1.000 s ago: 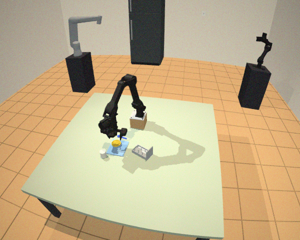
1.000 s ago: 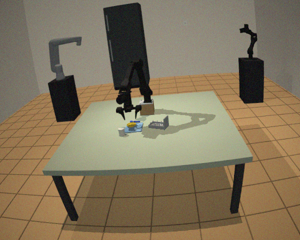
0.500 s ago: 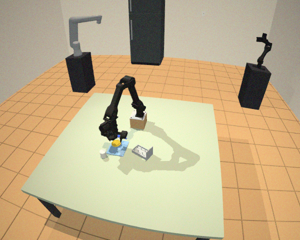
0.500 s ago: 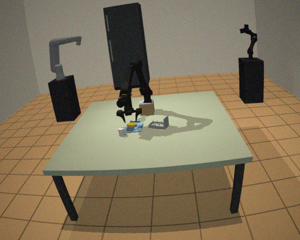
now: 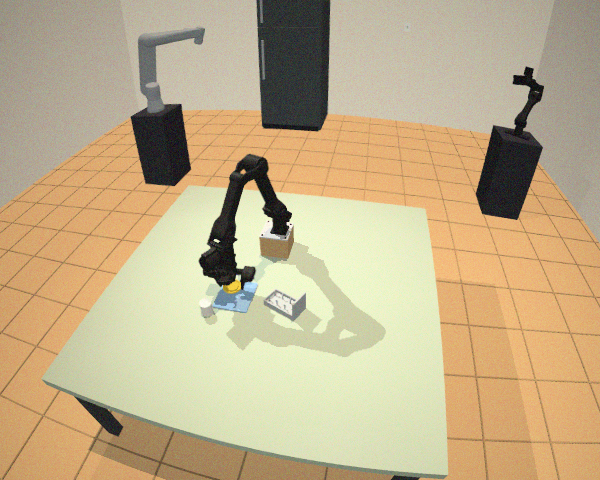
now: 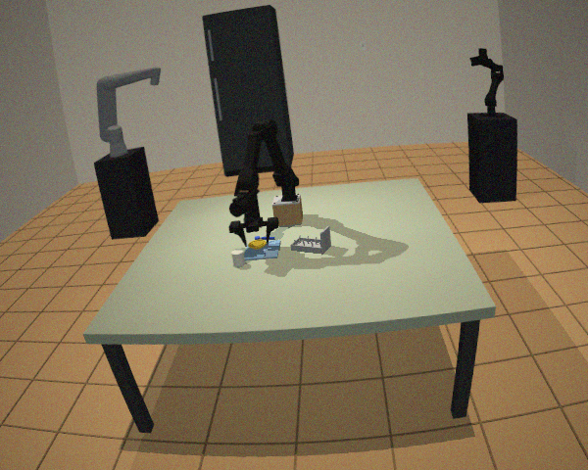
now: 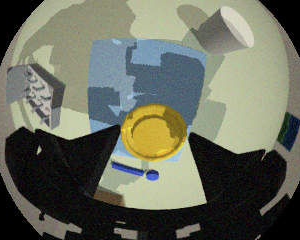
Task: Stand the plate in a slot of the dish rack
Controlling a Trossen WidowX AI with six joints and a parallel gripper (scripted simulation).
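Right now my gripper tip is 20 mm short of the blue mat, 20 mm to the right of it and 10 mm above it. Round my gripper tip: white cup (130 mm ahead, 50 mm to the right, 10 mm above); then yellow plate (right at my gripper tip); then dish rack (30 mm ahead, 210 mm to the left, 10 mm above).
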